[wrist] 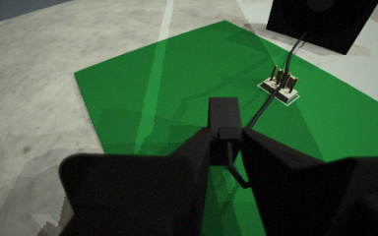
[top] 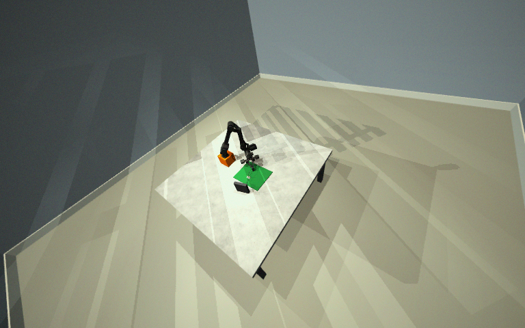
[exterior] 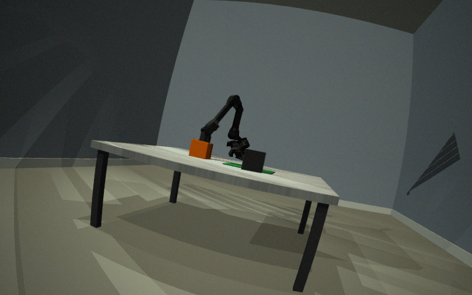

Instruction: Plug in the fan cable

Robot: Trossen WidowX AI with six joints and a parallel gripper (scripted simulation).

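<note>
The black plug lies 1 cm below my gripper tip and 1 cm ahead of it. The rest, counted from my gripper tip: black fan 21 cm to the right, 11 cm ahead, 2 cm above; then board 5 cm to the right, 5 cm below, 4 cm ahead; then white four-pin fan header 9 cm to the right, 4 cm below, 4 cm ahead.
</note>
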